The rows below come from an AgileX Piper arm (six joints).
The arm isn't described. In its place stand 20 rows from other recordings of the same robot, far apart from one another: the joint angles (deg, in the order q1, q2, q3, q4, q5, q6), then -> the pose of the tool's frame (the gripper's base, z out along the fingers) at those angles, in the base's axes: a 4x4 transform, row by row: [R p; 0 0 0 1], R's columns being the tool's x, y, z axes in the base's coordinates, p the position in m.
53.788, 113.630, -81.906, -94.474, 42.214, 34.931 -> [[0.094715 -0.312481 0.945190 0.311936], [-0.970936 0.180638 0.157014 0.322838], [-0.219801 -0.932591 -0.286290 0.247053], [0 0 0 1]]
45.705, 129.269, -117.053, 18.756, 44.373, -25.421 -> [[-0.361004 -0.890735 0.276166 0.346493], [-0.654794 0.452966 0.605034 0.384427], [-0.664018 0.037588 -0.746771 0.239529], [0 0 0 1]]
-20.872, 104.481, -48.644, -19.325, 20.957, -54.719 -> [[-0.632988 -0.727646 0.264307 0.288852], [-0.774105 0.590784 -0.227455 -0.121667], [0.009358 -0.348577 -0.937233 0.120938], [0 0 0 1]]
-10.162, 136.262, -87.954, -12.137, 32.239, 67.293 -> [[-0.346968 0.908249 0.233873 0.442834], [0.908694 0.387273 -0.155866 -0.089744], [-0.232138 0.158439 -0.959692 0.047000], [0 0 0 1]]
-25.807, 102.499, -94.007, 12.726, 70.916, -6.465 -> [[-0.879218 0.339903 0.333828 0.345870], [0.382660 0.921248 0.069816 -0.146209], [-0.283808 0.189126 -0.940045 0.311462], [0 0 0 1]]
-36.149, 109.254, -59.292, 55.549, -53.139, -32.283 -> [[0.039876 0.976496 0.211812 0.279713], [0.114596 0.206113 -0.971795 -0.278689], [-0.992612 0.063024 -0.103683 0.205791], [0 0 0 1]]
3.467, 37.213, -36.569, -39.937, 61.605, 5.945 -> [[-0.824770 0.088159 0.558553 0.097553], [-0.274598 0.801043 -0.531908 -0.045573], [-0.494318 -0.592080 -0.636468 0.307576], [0 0 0 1]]
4.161, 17.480, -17.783, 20.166, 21.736, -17.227 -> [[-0.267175 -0.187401 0.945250 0.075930], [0.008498 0.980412 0.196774 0.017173], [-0.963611 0.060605 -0.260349 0.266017], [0 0 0 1]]
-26.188, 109.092, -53.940, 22.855, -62.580, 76.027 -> [[0.726010 -0.125313 0.676170 0.336478], [0.687592 0.116165 -0.716745 -0.200443], [0.011270 0.985293 0.170501 0.214316], [0 0 0 1]]
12.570, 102.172, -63.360, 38.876, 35.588, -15.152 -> [[-0.939488 -0.076738 0.333875 0.340622], [0.086796 0.889472 0.448671 0.110005], [-0.331403 0.450500 -0.828988 0.194190], [0 0 0 1]]
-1.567, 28.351, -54.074, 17.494, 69.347, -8.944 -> [[-0.601990 -0.223732 0.766520 0.043906], [-0.027090 0.965114 0.260423 0.024406], [-0.798044 0.136007 -0.587050 0.384659], [0 0 0 1]]
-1.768, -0.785, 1.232, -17.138, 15.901, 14.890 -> [[-0.188272 0.104741 0.976516 0.054191], [-0.022530 0.993575 -0.110914 -0.009023], [-0.981858 -0.042883 -0.184702 0.182740], [0 0 0 1]]
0.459, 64.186, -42.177, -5.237, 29.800, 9.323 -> [[-0.723412 0.083615 0.685335 0.220361], [0.077371 0.996205 -0.039873 -0.002363], [-0.686068 0.024181 -0.727135 0.275525], [0 0 0 1]]
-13.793, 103.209, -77.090, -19.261, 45.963, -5.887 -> [[-0.941888 0.013086 0.335672 0.364577], [-0.103338 0.939500 -0.326589 -0.111722], [-0.319638 -0.342298 -0.883552 0.238849], [0 0 0 1]]
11.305, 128.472, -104.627, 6.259, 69.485, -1.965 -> [[-0.980933 -0.194074 0.010268 0.442528], [-0.191917 0.975650 0.106182 0.097942], [-0.030625 0.102187 -0.994294 0.169386], [0 0 0 1]]
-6.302, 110.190, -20.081, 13.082, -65.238, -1.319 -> [[-0.324273 0.323701 0.888856 0.256794], [0.108610 0.946156 -0.304946 -0.047177], [-0.939708 -0.002347 -0.341970 0.095637], [0 0 0 1]]
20.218, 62.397, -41.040, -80.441, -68.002, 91.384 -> [[-0.340803 -0.938090 0.061977 0.146549], [0.060910 0.043753 0.997184 0.142638], [-0.938160 0.343618 0.042228 0.345456], [0 0 0 1]]
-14.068, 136.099, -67.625, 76.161, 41.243, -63.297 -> [[-0.923511 0.168804 0.344430 0.382390], [0.349354 0.740903 0.573599 -0.035771], [-0.158364 0.650053 -0.743204 0.008821], [0 0 0 1]]
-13.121, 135.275, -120.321, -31.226, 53.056, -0.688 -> [[-0.925135 0.095716 0.367375 0.499530], [-0.114815 0.851837 -0.511069 -0.155152], [-0.361861 -0.514988 -0.777074 0.201870], [0 0 0 1]]
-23.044, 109.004, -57.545, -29.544, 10.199, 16.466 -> [[-0.834265 0.258690 0.486910 0.336135], [0.117102 0.946087 -0.302004 -0.151620], [-0.538785 -0.194933 -0.819580 0.136222], [0 0 0 1]]
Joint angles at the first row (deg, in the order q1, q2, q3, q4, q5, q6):
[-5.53, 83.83, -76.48, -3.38, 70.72, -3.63]
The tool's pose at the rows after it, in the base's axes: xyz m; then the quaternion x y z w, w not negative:
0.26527 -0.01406 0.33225 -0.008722 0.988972 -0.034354 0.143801
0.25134 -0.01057 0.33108 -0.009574 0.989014 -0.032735 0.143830
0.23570 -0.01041 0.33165 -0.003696 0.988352 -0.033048 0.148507
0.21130 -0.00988 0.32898 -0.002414 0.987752 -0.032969 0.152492
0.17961 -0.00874 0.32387 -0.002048 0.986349 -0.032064 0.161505
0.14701 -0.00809 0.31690 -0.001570 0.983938 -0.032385 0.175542
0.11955 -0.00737 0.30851 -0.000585 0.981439 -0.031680 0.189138
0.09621 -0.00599 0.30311 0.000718 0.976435 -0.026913 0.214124
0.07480 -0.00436 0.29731 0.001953 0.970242 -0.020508 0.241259
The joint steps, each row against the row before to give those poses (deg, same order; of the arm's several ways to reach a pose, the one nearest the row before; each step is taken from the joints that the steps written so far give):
[3.59, -4.03, 4.07, 0.00, 0.21, 1.32]
[0.69, -2.82, 2.87, 0.00, -0.01, 0.59]
[0.00, -3.31, 2.78, -0.13, 0.00, 0.69]
[0.00, -5.12, 4.66, 0.00, 0.00, 0.13]
[0.09, -6.93, 5.90, 0.10, 0.00, 0.09]
[0.00, -7.58, 5.82, 0.01, 0.13, 0.00]
[0.00, -6.78, 4.86, 0.11, 0.34, 0.03]
[0.00, -6.51, 3.54, 0.61, 0.05, 0.00]
[0.00, -6.40, 3.05, 0.79, 0.18, 0.00]

